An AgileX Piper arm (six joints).
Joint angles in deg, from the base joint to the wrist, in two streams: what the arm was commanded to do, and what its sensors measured. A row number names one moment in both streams.
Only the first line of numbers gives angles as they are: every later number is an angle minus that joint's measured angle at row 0.
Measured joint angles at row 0: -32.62 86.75 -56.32 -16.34 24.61 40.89
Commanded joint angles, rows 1 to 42: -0.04 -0.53 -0.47 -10.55 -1.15 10.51; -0.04 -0.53 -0.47 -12.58 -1.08 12.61; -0.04 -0.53 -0.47 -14.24 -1.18 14.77; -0.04 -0.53 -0.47 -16.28 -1.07 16.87; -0.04 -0.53 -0.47 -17.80 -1.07 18.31; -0.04 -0.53 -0.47 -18.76 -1.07 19.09; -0.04 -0.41 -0.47 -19.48 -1.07 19.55; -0.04 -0.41 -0.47 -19.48 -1.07 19.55; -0.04 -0.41 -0.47 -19.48 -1.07 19.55; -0.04 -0.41 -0.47 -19.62 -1.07 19.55; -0.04 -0.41 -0.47 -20.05 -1.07 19.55; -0.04 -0.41 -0.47 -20.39 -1.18 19.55; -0.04 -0.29 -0.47 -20.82 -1.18 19.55; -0.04 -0.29 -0.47 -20.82 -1.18 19.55; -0.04 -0.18 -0.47 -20.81 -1.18 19.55; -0.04 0.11 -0.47 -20.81 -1.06 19.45; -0.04 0.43 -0.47 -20.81 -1.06 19.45; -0.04 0.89 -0.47 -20.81 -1.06 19.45; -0.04 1.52 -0.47 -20.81 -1.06 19.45; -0.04 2.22 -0.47 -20.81 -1.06 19.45; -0.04 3.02 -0.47 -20.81 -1.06 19.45; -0.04 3.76 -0.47 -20.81 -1.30 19.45; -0.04 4.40 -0.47 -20.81 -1.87 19.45; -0.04 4.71 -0.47 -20.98 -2.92 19.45; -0.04 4.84 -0.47 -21.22 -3.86 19.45; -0.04 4.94 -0.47 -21.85 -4.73 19.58; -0.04 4.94 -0.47 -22.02 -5.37 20.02; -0.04 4.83 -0.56 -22.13 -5.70 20.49; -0.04 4.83 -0.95 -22.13 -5.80 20.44; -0.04 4.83 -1.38 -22.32 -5.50 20.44; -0.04 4.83 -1.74 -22.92 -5.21 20.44; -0.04 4.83 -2.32 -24.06 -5.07 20.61; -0.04 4.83 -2.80 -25.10 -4.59 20.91; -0.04 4.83 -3.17 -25.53 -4.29 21.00; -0.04 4.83 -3.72 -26.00 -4.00 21.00; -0.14 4.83 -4.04 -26.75 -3.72 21.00; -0.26 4.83 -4.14 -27.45 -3.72 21.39; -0.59 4.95 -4.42 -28.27 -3.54 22.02; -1.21 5.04 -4.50 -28.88 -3.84 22.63; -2.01 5.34 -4.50 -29.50 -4.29 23.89; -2.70 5.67 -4.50 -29.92 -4.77 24.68; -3.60 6.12 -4.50 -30.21 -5.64 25.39
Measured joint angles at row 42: -1.02 4.97 -3.99 -27.65 -4.16 22.44
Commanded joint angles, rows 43 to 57: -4.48 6.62 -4.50 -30.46 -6.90 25.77; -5.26 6.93 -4.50 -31.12 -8.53 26.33; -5.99 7.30 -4.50 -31.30 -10.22 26.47; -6.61 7.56 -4.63 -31.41 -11.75 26.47; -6.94 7.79 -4.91 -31.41 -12.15 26.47; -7.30 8.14 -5.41 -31.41 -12.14 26.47; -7.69 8.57 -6.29 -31.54 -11.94 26.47; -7.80 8.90 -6.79 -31.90 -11.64 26.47; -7.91 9.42 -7.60 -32.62 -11.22 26.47; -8.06 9.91 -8.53 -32.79 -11.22 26.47; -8.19 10.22 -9.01 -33.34 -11.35 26.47; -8.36 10.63 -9.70 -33.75 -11.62 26.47; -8.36 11.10 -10.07 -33.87 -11.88 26.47; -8.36 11.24 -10.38 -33.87 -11.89 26.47; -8.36 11.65 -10.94 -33.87 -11.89 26.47
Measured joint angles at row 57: -7.96 10.33 -9.15 -32.61 -10.67 26.46
